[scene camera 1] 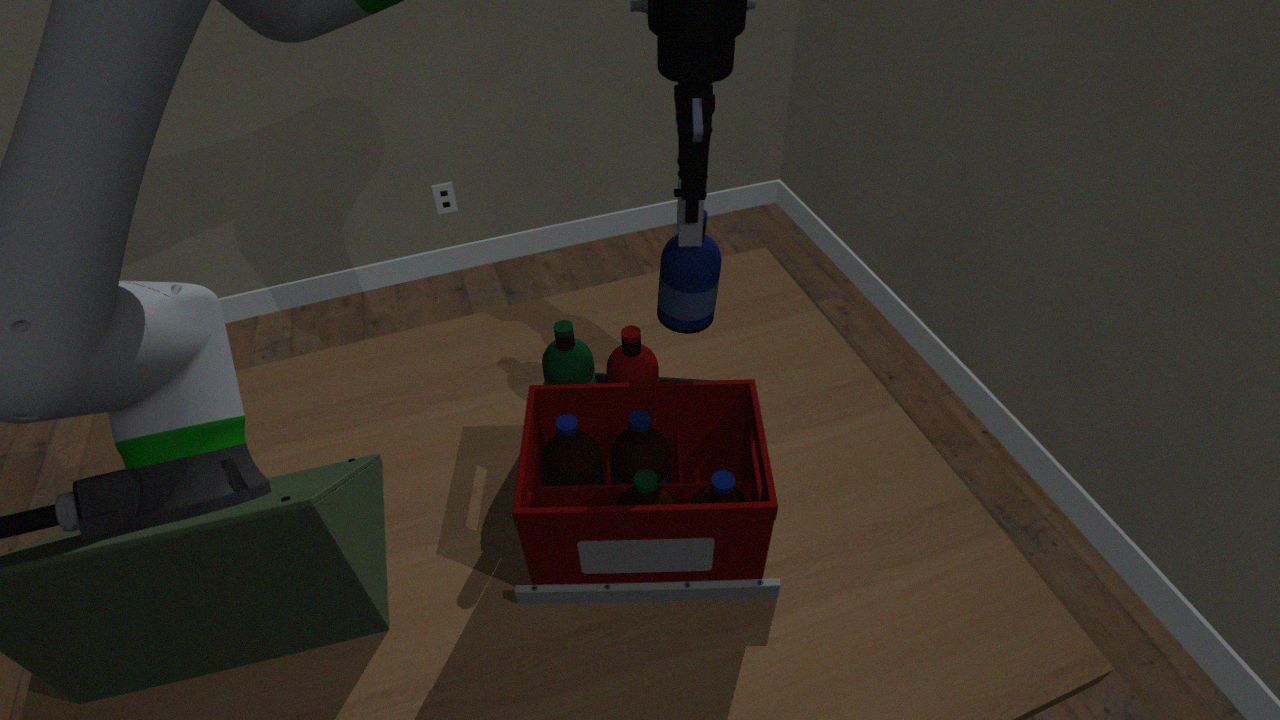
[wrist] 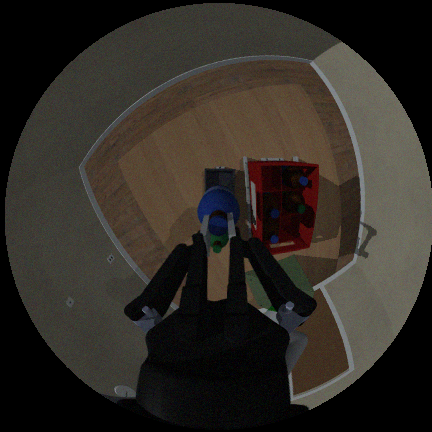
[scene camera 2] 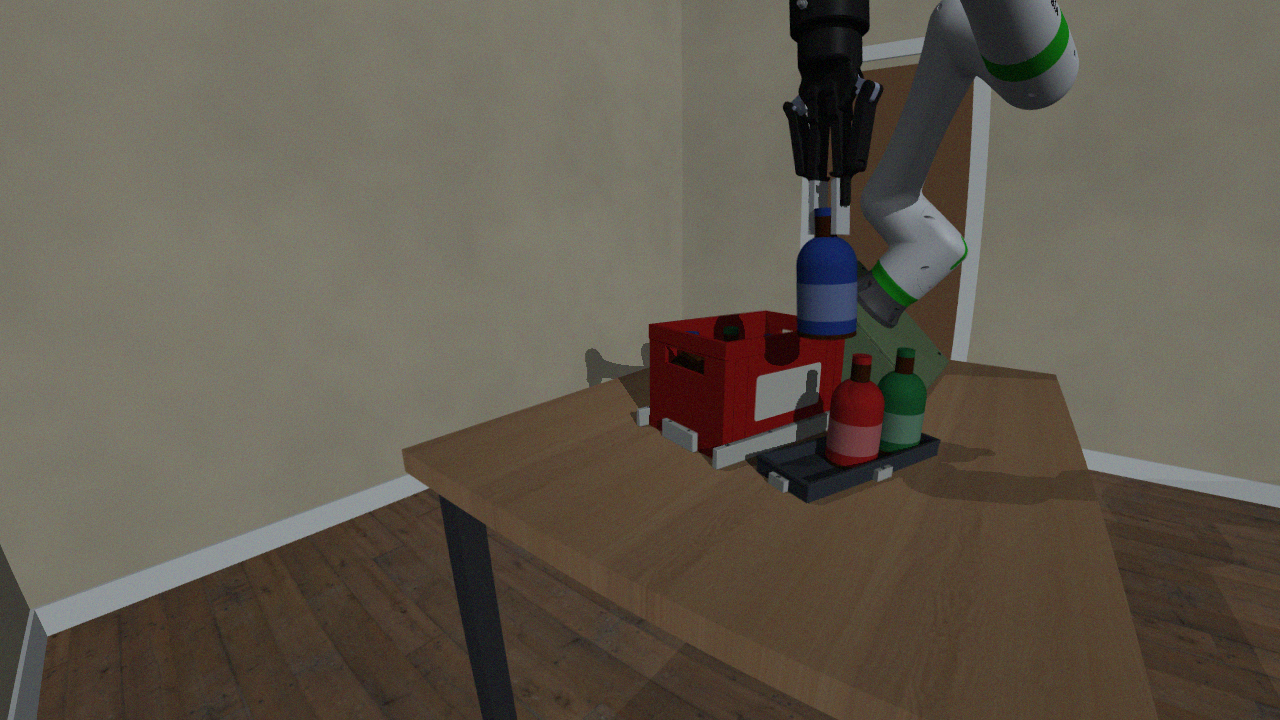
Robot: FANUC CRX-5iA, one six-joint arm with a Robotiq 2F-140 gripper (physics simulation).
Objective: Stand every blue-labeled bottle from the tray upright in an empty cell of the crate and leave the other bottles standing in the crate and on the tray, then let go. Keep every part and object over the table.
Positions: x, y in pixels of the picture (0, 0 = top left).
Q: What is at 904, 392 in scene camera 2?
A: A green bottle.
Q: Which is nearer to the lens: the red bottle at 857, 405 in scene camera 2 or the blue-labeled bottle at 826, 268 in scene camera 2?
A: The blue-labeled bottle.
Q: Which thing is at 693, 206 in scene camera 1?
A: The gripper.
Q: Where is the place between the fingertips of the gripper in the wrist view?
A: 218, 221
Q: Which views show the gripper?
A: Scene camera 1, the wrist view and scene camera 2: all of them.
